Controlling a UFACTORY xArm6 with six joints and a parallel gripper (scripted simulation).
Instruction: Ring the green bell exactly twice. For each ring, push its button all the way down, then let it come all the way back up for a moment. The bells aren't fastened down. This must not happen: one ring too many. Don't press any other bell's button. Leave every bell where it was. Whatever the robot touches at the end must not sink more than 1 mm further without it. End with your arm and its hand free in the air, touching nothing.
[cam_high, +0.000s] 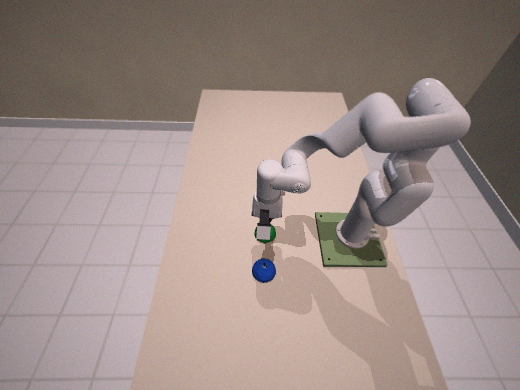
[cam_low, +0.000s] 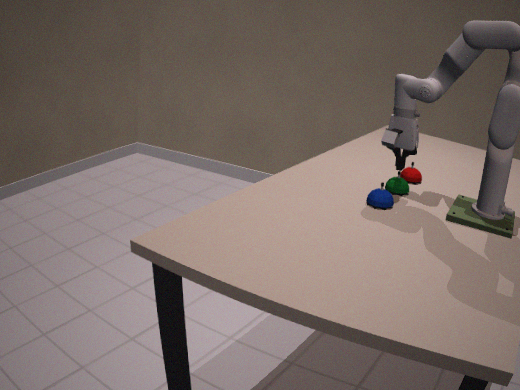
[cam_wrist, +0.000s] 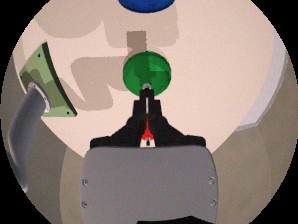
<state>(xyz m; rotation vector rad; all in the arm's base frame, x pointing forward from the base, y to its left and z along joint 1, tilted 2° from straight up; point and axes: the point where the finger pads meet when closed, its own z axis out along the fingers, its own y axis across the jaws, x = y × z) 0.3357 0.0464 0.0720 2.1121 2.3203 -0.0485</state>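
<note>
Right now the green bell is 50 mm below my hand. The rest, counted from my hand: red bell (10 mm ahead, 150 mm to the right, 50 mm below); then blue bell (10 mm behind, 150 mm to the left, 50 mm below).
</note>
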